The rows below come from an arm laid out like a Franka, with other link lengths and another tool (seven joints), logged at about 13 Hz.
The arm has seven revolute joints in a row. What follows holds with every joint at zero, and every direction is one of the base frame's.
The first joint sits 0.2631 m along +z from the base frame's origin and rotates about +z.
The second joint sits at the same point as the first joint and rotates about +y.
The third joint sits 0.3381 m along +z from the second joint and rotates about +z.
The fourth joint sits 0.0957 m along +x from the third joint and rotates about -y.
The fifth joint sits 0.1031 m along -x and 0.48 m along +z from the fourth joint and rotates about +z.
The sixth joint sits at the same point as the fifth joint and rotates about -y.
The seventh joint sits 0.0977 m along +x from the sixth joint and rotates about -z.
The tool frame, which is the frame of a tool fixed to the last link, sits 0.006 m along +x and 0.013 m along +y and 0.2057 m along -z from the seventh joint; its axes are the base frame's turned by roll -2.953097, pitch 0 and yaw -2.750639 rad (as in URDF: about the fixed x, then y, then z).
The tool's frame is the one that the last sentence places.
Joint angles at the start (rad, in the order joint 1, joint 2, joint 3, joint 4, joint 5, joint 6, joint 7):
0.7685, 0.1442, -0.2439, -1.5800, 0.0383, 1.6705, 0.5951
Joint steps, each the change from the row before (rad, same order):
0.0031, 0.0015, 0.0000, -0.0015, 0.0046, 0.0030, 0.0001
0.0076, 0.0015, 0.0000, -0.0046, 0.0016, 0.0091, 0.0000
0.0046, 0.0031, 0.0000, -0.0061, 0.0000, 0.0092, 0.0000
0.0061, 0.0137, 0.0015, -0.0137, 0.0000, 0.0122, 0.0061
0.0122, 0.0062, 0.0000, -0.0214, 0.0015, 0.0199, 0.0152
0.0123, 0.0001, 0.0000, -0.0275, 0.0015, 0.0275, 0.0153
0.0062, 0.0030, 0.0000, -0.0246, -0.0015, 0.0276, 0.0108
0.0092, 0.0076, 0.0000, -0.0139, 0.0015, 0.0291, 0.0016
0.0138, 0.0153, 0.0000, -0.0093, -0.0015, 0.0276, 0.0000
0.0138, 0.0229, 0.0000, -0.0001, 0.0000, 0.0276, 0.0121
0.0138, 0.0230, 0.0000, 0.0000, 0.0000, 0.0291, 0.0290
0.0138, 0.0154, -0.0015, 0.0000, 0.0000, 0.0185, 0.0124
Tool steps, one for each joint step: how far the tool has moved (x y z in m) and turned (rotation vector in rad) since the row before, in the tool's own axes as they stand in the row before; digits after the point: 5 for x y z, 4 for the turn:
0.00008, 0.00346, 0.00097, -0.0040, 0.0003, -0.0026
-0.00001, 0.00636, 0.00169, -0.0014, -0.0041, -0.0065
-0.00061, 0.00434, 0.00414, 0.0010, -0.0011, -0.0041
-0.00100, 0.00878, 0.01535, 0.0066, 0.0134, -0.0032
0.00079, 0.01133, 0.01322, 0.0026, 0.0078, 0.0029
0.00151, 0.01062, 0.01182, -0.0004, 0.0011, 0.0044
-0.00025, 0.00618, 0.01299, 0.0028, 0.0003, 0.0056
-0.00188, 0.00930, 0.00901, -0.0008, -0.0089, -0.0049
-0.00199, 0.01311, 0.01137, 0.0051, -0.0074, -0.0123
-0.00427, 0.01429, 0.01117, 0.0049, -0.0070, -0.0002
-0.00420, 0.01425, 0.01112, 0.0042, -0.0055, 0.0166
-0.00128, 0.01183, 0.00709, 0.0034, -0.0050, 0.0010

